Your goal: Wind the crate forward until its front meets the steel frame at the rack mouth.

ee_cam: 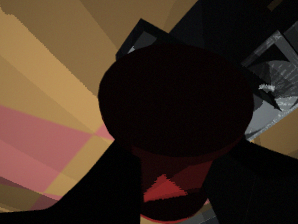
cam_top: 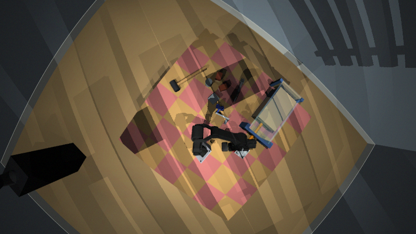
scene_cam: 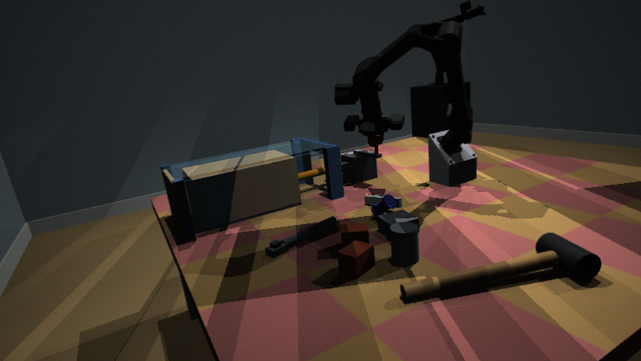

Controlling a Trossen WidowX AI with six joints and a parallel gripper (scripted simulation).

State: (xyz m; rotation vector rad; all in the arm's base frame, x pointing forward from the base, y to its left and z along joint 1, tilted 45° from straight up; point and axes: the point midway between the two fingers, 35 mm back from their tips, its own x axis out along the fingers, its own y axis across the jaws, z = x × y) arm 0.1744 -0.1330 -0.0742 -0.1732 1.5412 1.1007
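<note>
The grey crank arm lies 20 mm ahead of my gripper tip, 30 mm to the right of it and 30 mm below it. Also, from my gripper tip: grey winch 10 mm ahead, 100 mm to the right, 100 mm below; blue-knobbed winch handle 150 mm ahead, 220 mm to the left, 110 mm below; red knob 10 mm ahead, 10 mm to the left.
</note>
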